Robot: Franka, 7 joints.
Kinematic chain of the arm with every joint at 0, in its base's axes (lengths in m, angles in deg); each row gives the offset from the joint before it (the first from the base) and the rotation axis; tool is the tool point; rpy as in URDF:
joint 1: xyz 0 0 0.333 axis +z
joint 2: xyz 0 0 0 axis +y
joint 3: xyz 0 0 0.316 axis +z
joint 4: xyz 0.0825 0 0 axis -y
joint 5: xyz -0.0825 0 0.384 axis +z
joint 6: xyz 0 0 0 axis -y
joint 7: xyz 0.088 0 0 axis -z
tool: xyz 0 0 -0.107 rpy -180 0 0
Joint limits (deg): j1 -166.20..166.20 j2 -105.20..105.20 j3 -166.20..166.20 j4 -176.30..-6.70 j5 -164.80..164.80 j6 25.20..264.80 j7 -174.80..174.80
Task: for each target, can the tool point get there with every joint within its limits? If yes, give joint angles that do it. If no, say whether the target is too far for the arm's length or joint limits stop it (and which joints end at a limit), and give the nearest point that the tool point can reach.
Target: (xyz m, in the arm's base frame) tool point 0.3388 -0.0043 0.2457
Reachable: yes | joints 109.63 66.40 -83.36 -156.90 -5.28 121.64 -128.45
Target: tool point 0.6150 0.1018 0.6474
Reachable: yes | joints 19.88 3.32 -15.72 -99.74 126.51 112.87 38.46
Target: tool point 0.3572 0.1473 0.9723
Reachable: yes | joints 68.89 6.38 -32.63 -50.52 -106.78 57.39 -87.99
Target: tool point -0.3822 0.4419 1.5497
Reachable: no: too far | nearest point -0.2429 0.2809 1.1064 | short by 0.492 m
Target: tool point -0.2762 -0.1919 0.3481
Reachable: yes | joints 121.46 17.72 106.12 -136.02 -30.86 54.08 41.92
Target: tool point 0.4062 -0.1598 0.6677
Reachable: yes | joints -17.73 -31.02 -3.08 -127.50 32.69 139.93 -51.43
